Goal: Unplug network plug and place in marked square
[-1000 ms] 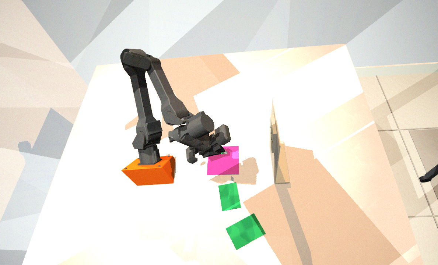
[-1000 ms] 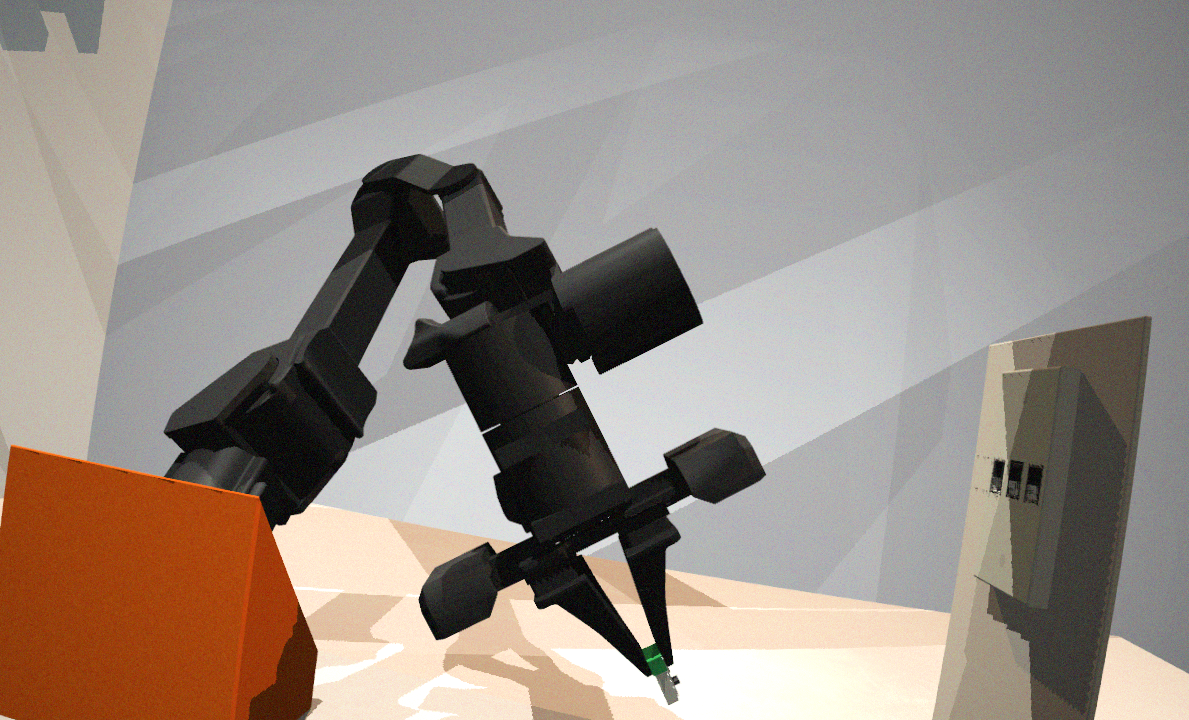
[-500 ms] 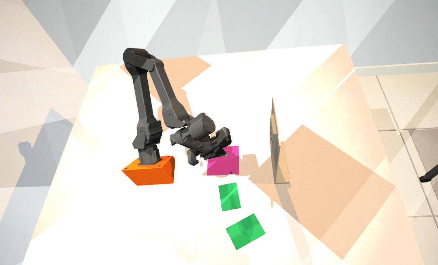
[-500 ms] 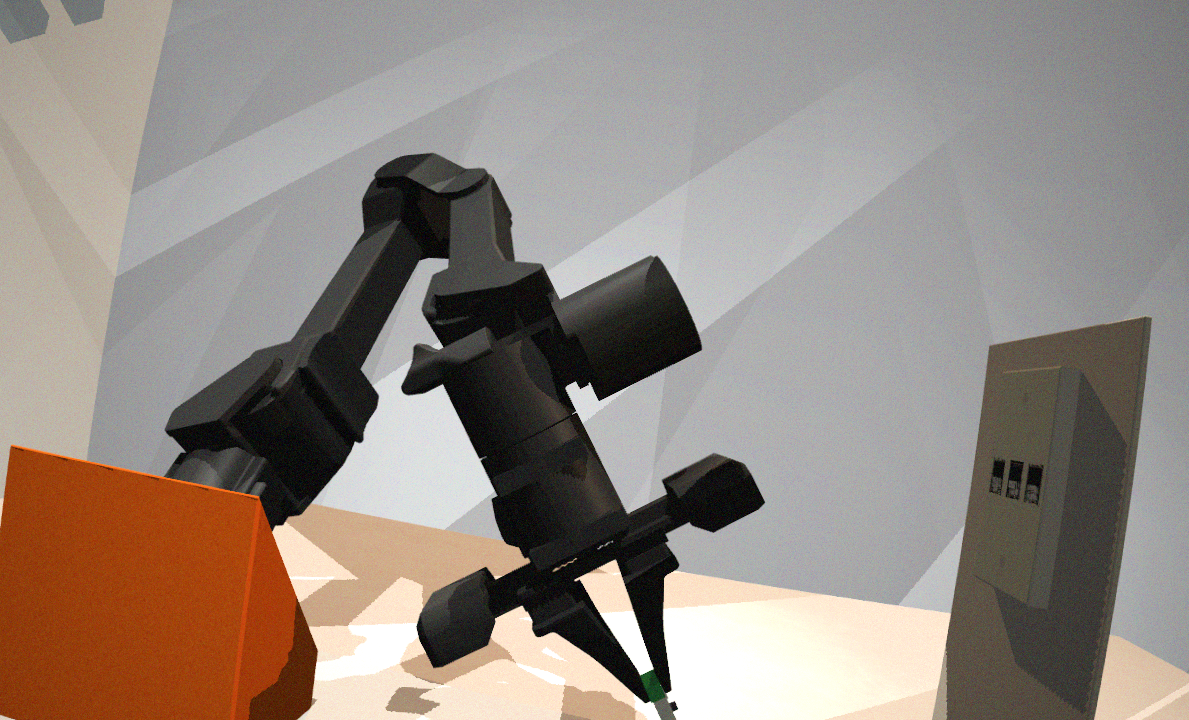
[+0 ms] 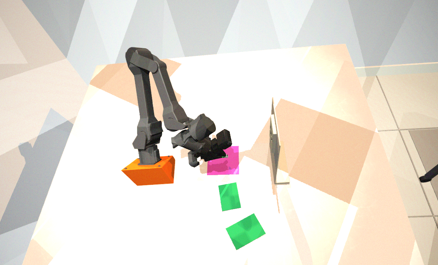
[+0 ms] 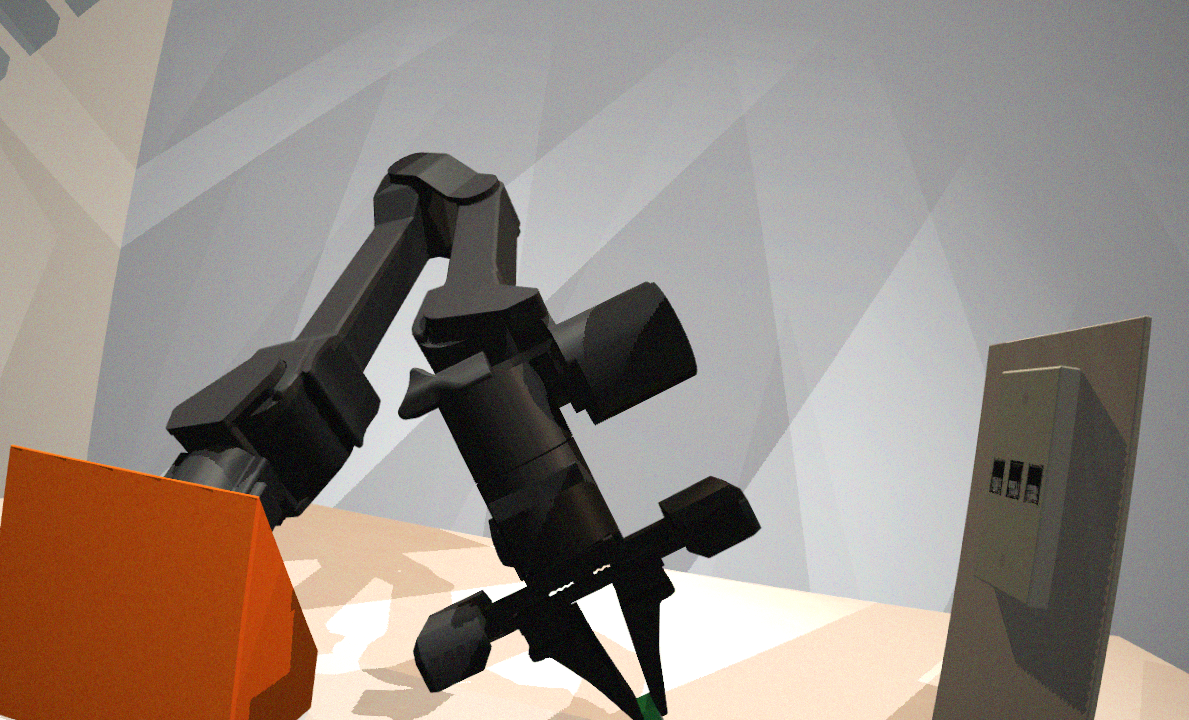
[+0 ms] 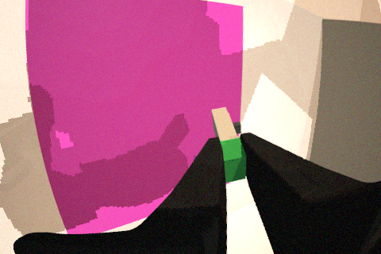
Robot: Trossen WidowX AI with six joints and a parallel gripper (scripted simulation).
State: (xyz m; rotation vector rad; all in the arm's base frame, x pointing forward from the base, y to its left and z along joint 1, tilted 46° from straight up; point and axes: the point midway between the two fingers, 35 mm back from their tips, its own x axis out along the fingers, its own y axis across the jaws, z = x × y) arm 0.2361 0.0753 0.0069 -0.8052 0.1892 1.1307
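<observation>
Now: the magenta square 40 mm below my gripper tip and 10 mm behind it. The rest, counted from my gripper tip: network plug right at my gripper tip; upright panel 180 mm ahead, 80 mm above.
</observation>
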